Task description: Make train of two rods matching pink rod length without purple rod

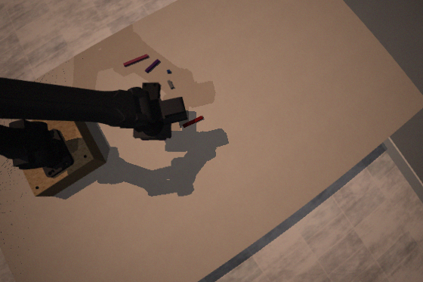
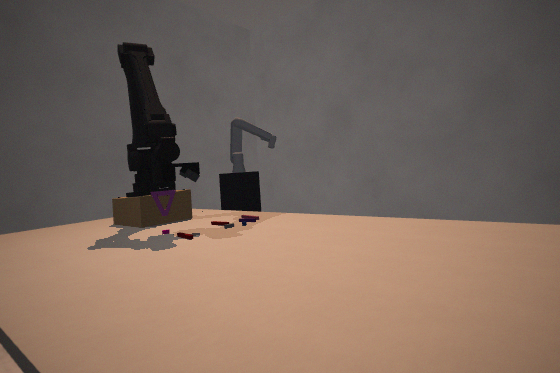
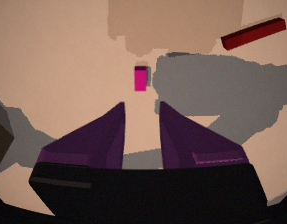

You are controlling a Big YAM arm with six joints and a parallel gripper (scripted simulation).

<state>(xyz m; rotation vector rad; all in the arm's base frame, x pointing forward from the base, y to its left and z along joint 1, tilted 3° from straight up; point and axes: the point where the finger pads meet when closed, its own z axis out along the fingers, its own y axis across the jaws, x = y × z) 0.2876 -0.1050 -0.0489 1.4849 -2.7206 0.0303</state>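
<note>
My hand is 6 cm above the magenta rod. Also, from my hand: grey rod: 14 cm to the left, 12 cm ahead, 6 cm below; then purple rod: 23 cm to the left, 10 cm ahead, 6 cm below; then blue rod: 18 cm to the left, 14 cm ahead, 6 cm below.
</note>
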